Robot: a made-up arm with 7 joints.
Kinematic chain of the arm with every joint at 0, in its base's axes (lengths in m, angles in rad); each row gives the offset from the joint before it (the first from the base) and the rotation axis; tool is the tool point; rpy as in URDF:
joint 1: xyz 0 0 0.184 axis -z
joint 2: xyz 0 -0.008 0.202 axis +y
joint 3: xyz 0 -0.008 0.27 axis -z
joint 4: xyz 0 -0.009 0.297 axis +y
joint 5: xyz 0 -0.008 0.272 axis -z
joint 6: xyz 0 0 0.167 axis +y
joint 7: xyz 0 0 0.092 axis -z
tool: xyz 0 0 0 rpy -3.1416 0 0
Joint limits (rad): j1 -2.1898..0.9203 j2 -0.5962..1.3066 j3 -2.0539..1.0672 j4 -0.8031..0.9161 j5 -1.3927..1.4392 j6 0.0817..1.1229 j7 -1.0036..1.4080
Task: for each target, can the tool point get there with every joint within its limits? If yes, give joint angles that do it. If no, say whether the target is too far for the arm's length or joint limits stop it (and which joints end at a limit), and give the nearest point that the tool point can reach.
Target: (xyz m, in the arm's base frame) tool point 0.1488 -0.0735 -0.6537
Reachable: no: joint limits stop it (at a limit: joint 2, joint 4, joint 6) | nearest point 0.7871 -0.3888 0.1773 | short by 1.094 m
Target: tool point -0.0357 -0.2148 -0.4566
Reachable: no: joint limits stop it (at a limit: joint 1, joint 2, joint 4, joint 6) | nearest point 0.4614 -0.7500 0.1829 | short by 0.971 m
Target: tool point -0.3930 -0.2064 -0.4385
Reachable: no: joint limits stop it (at a limit: joint 1, joint 2, joint 4, joint 6) | nearest point -0.6597 0.5901 0.2305 | short by 1.074 m
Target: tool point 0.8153 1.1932 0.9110
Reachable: no: too far | nearest point 0.5825 0.8524 0.7611 | short by 0.439 m
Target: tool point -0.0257 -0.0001 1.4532
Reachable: yes | joints -0.6216 0.1010 0.2463 -0.3811 -0.2523 0.7481 0.1885
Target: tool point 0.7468 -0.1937 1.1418
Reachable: yes | joints 0.1999 0.9634 -0.0918 -0.3828 -0.4638 0.1999 0.3598
